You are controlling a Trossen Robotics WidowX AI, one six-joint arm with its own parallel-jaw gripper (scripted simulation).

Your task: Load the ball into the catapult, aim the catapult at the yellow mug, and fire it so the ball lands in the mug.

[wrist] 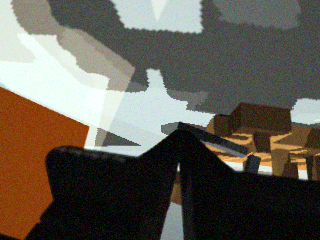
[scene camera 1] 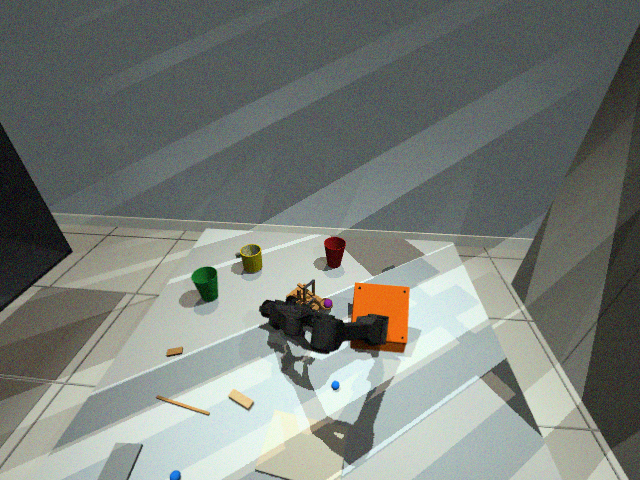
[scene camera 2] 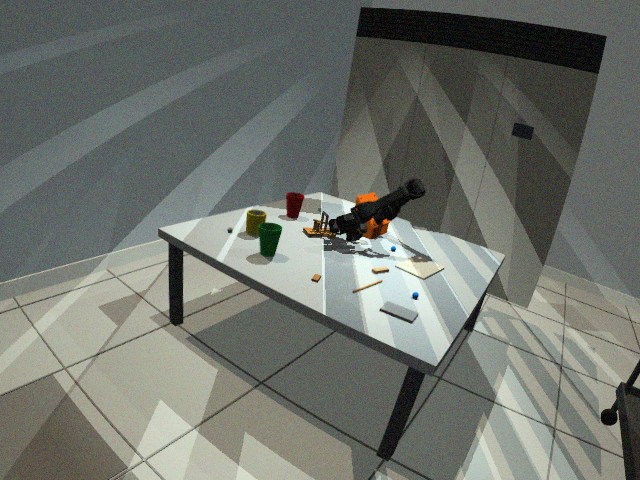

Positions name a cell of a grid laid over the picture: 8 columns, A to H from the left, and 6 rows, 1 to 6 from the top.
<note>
In view: my gripper (wrist: E4) and a green cup (scene camera 1: C4).
The wrist view misses the green cup: it is out of frame.
</note>
